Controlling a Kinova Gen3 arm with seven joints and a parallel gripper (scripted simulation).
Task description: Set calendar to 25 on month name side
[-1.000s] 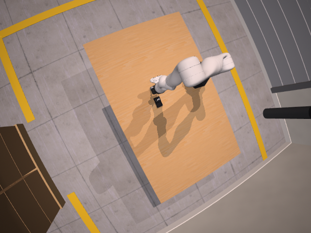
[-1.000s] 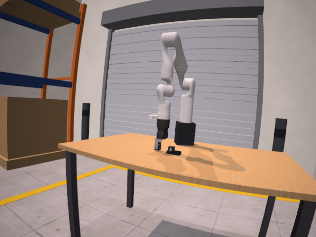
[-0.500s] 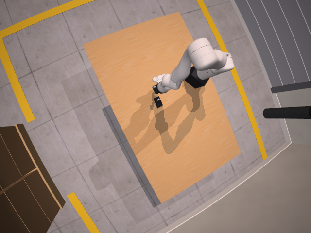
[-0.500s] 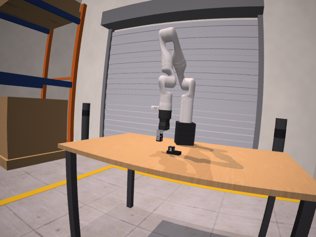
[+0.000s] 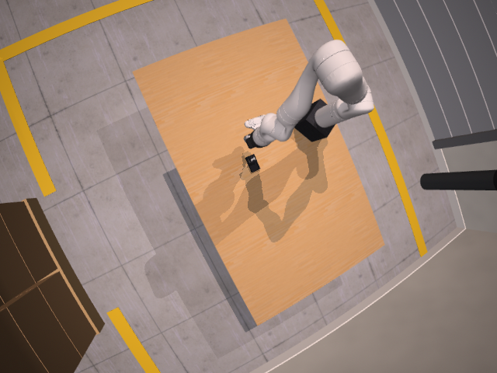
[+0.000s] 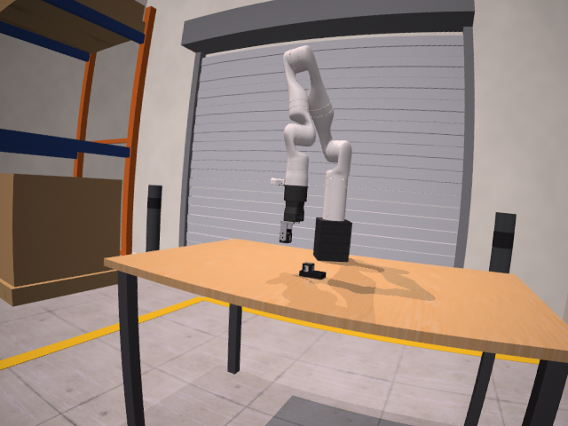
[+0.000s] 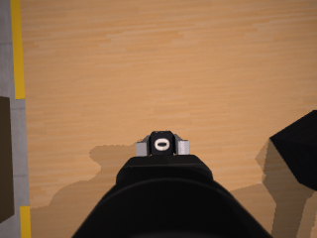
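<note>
The black cube lies 9 cm to the left of my hand and 10 cm below it. Also, from my hand: black tray: 11 cm to the left, 12 cm below.
</note>
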